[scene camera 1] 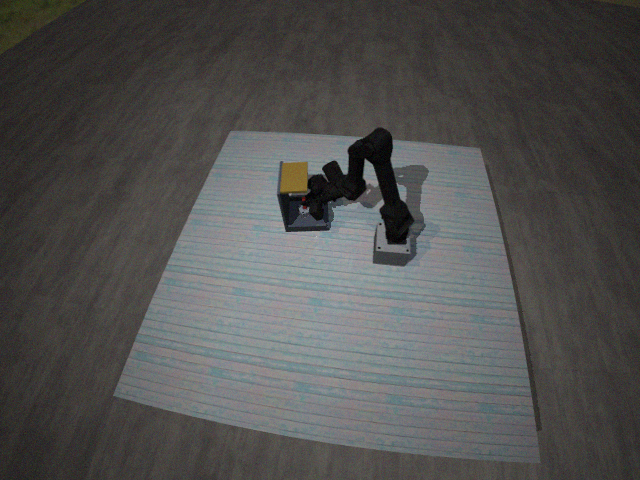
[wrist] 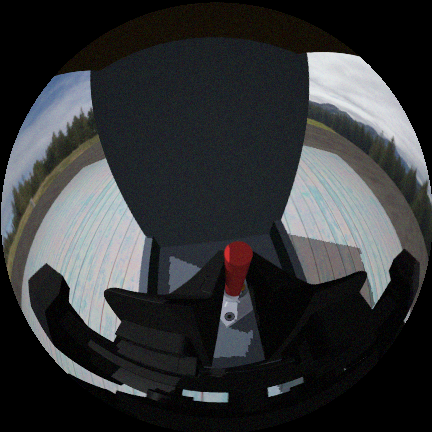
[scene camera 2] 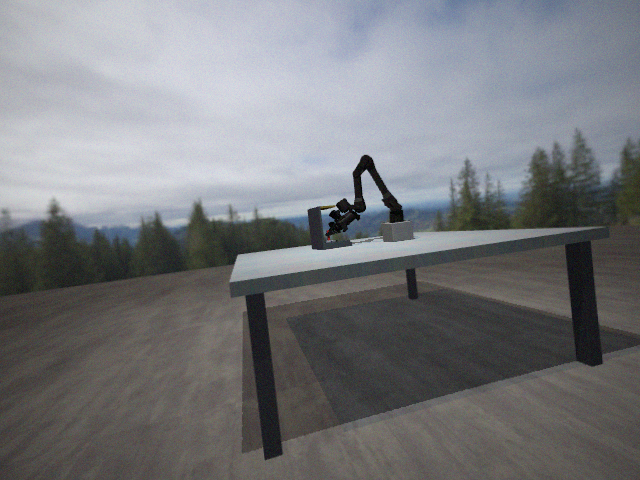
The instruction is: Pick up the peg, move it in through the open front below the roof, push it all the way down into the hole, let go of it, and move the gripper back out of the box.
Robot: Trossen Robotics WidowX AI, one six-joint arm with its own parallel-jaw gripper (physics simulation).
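Where they show: gripper, fingertip midpoint: (scene camera 1: 300,202) (wrist: 234,255) (scene camera 2: 326,235); arm's base at its link origin: (scene camera 1: 396,236) (scene camera 2: 397,221).
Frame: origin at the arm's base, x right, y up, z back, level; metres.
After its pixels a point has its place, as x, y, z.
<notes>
The red peg (scene camera 1: 304,207) @[0.169, -0.051, -0.333] (scene camera 2: 328,238) @[0.170, -0.047, -0.335] (wrist: 237,267) @[0.173, -0.005, -0.325] stands near upright between the fingertips, inside the box below the roof. My gripper (scene camera 1: 309,203) @[0.176, -0.030, -0.346] (scene camera 2: 330,235) @[0.176, -0.030, -0.346] (wrist: 234,255) @[0.176, -0.030, -0.346] is shut on the peg and reaches in through the open front. The box has a dark back wall (scene camera 2: 315,228) @[0.157, 0.015, -0.409] (wrist: 200,140) @[0.160, 0.030, -0.399] and a yellow roof (scene camera 1: 294,177) @[0.159, 0.126, -0.352] (scene camera 2: 327,207) @[0.097, 0.117, -0.351]. A light grey fitting with a screw (wrist: 229,316) @[0.169, -0.060, -0.305] lies on the box floor at the peg's lower end. The hole is hidden behind the peg and fingers, so how deep the peg sits cannot be told.
Low side edges (wrist: 290,255) @[0.238, -0.065, -0.354] of the box stand on either side of the fingers. The box stands on the striped table (scene camera 1: 320,330) @[-0.303, -0.098, -0.259] (scene camera 2: 439,248) @[-0.563, -0.098, -0.248]. The arm's base block (scene camera 1: 391,253) @[-0.061, -0.014, -0.020] (scene camera 2: 397,231) @[-0.058, -0.048, -0.047] stands to the right of the box in both scene views.
</notes>
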